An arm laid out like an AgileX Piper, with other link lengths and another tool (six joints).
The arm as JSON. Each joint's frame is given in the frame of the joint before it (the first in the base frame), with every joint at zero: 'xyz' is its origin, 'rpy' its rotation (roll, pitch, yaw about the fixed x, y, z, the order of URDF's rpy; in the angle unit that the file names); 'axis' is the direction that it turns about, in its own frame. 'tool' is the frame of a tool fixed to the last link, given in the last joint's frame.
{
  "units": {
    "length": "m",
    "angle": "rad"
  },
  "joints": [
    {
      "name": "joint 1",
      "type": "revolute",
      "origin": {
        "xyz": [
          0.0,
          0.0,
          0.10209
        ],
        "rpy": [
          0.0,
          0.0,
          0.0
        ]
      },
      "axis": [
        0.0,
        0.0,
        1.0
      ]
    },
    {
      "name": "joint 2",
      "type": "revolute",
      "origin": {
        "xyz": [
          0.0,
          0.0,
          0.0
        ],
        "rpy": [
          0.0,
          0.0,
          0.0
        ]
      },
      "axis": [
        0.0,
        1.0,
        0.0
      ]
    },
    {
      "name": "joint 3",
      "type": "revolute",
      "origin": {
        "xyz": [
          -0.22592,
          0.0,
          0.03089
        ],
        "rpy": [
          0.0,
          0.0,
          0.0
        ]
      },
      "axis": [
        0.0,
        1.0,
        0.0
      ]
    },
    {
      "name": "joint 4",
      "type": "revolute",
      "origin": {
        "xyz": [
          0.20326,
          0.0,
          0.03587
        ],
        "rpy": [
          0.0,
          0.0,
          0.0
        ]
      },
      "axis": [
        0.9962,
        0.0,
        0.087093
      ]
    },
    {
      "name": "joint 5",
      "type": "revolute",
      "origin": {
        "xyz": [
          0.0,
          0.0,
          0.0
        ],
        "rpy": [
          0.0,
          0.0,
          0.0
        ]
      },
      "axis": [
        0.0,
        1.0,
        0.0
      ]
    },
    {
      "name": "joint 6",
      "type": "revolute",
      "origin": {
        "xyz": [
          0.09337,
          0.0,
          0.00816
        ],
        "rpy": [
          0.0,
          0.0,
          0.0
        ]
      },
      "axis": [
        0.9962,
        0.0,
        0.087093
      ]
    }
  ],
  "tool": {
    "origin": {
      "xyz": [
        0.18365,
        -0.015,
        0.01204
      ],
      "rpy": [
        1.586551,
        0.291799,
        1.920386
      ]
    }
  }
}
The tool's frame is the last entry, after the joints.
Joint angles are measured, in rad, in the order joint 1, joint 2, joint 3, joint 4, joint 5, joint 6. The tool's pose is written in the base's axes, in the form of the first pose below.
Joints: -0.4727, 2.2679, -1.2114, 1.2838, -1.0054, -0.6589
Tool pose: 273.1 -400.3 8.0 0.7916 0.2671 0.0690 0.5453
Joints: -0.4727, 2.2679, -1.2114, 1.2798, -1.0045, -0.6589
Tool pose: 274.0 -400.4 8.3 0.7907 0.2689 0.0695 0.5455
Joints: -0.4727, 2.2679, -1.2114, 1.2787, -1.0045, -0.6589
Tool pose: 274.3 -400.4 8.5 0.7905 0.2694 0.0695 0.5457
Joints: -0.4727, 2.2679, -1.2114, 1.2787, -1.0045, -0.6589
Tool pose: 274.3 -400.4 8.5 0.7905 0.2694 0.0695 0.5457
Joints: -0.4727, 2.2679, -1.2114, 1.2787, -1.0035, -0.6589
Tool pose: 274.4 -400.4 8.2 0.7906 0.2696 0.0698 0.5453
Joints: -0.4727, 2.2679, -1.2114, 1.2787, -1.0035, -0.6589
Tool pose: 274.4 -400.4 8.2 0.7906 0.2696 0.0698 0.5453
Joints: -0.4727, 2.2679, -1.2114, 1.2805, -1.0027, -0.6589
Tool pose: 274.2 -400.2 7.8 0.7912 0.2689 0.0700 0.5448
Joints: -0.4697, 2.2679, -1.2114, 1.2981, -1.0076, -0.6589
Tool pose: 271.2 -399.1 6.6 0.7942 0.2621 0.0683 0.5439
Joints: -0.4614, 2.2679, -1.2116, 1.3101, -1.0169, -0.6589
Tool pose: 270.8 -397.0 7.1 0.7945 0.2589 0.0671 0.5451
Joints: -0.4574, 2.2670, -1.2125, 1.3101, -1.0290, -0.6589
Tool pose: 270.8 -397.0 10.3 0.7919 0.2582 0.0651 0.5495
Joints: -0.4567, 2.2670, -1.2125, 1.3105, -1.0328, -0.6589
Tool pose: 270.4 -397.0 11.1 0.7913 0.2577 0.0641 0.5507
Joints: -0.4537, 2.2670, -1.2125, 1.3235, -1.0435, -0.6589
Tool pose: 267.3 -396.4 11.7 0.7924 0.2519 0.0608 0.5522
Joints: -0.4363, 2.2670, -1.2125, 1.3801, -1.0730, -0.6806
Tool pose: 258.3 -391.0 10.6 0.7987 0.2393 0.0461 0.5502
